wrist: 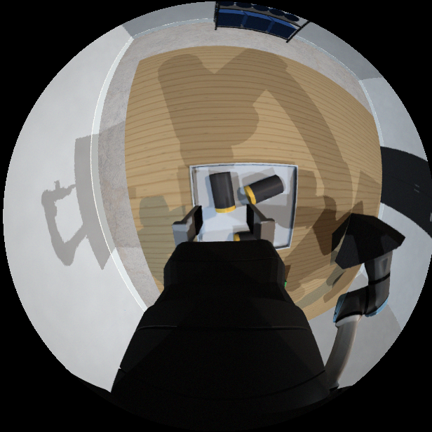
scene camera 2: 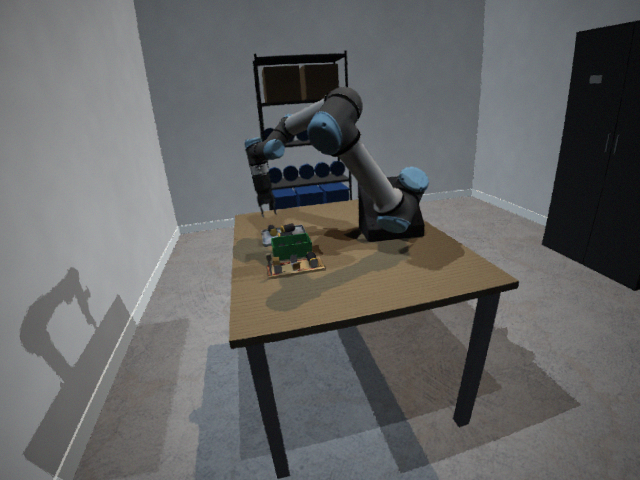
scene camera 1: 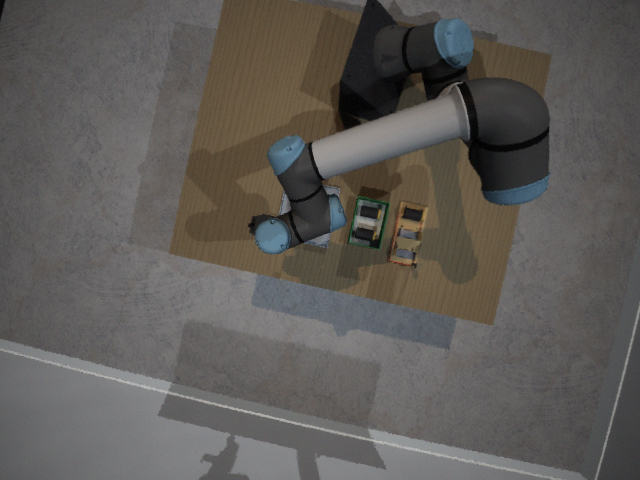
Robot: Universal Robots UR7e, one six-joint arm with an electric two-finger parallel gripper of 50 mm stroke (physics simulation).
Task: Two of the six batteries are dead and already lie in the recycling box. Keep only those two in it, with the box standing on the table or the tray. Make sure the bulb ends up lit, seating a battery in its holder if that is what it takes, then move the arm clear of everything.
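Frame: origin at the arm's base, x ahead, y left, z up, level; metres.
Seen in the pictures: gripper, fingertip midpoint: (scene camera 2: 269, 215); arm's base at its link origin: (scene camera 1: 390, 54).
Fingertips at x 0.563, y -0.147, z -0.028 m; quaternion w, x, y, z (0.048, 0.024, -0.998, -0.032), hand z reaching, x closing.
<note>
Offsets run from my fingertips to a thing's top centre. "*": to the spot under its first point. Level surfaces: height alone.
My gripper (scene camera 2: 268, 213) (wrist: 223, 213) is open and empty, pointing down above the grey tray @(* 0.096 m down, 0.020 m ahead, 0.098 m left) (scene camera 1: 321, 240) (scene camera 2: 266, 238) (wrist: 280, 215). In the wrist view, one black battery (wrist: 222, 192) with a yellow end lies ahead of the fingers, another battery (wrist: 266, 189) lies slantwise to its right, and a third battery (wrist: 243, 236) is mostly hidden by the gripper. The green recycling box @(0.038 m down, 0.074 m back, 0.227 m left) (scene camera 1: 385, 225) (scene camera 2: 292, 246) stands beside the tray, holding two batteries @(0.061 m down, 0.110 m back, 0.225 m left) (scene camera 1: 370, 211) @(0.061 m down, 0.038 m back, 0.230 m left) (scene camera 1: 365, 234). The wooden holder board @(* 0.088 m down, 0.109 m back, 0.363 m left) (scene camera 1: 410, 224) bears one battery @(0.053 m down, 0.140 m back, 0.360 m left) (scene camera 1: 413, 213) (scene camera 2: 311, 259) at one end; two other bays look empty. The bulb's state is too small to tell.
All stand on the wooden table @(0.098 m down) (scene camera 1: 465, 299) (scene camera 2: 392, 289) (wrist: 150, 120). The arm's black base (scene camera 1: 364, 67) (scene camera 2: 367, 222) (wrist: 367, 240) stands on the table. The forearm and wrist pass over the tray in scene camera 1. A shelf rack (scene camera 2: 257, 82) and a dark cabinet (scene camera 2: 584, 155) stand beyond the table.
</note>
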